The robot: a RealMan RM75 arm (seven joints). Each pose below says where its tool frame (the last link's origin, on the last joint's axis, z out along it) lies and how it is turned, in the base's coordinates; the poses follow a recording.
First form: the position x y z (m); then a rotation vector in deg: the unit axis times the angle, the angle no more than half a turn.
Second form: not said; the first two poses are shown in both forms.
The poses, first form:
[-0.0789 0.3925 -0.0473 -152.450 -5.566 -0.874]
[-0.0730 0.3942 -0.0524 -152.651 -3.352 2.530]
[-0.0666 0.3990 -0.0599 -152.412 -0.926 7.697]
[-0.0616 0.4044 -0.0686 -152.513 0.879 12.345]
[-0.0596 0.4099 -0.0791 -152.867 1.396 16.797]
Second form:
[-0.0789 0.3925 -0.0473 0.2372 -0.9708 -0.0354 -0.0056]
[-0.0730 0.3942 -0.0524 0.2359 -0.9714 -0.0213 0.0161]
[-0.0666 0.3990 -0.0599 0.2368 -0.9703 -0.0059 0.0490]
[-0.0616 0.4044 -0.0686 0.2333 -0.9692 0.0056 0.0785]
[-0.0596 0.4099 -0.0791 0.2267 -0.9681 0.0088 0.1064]

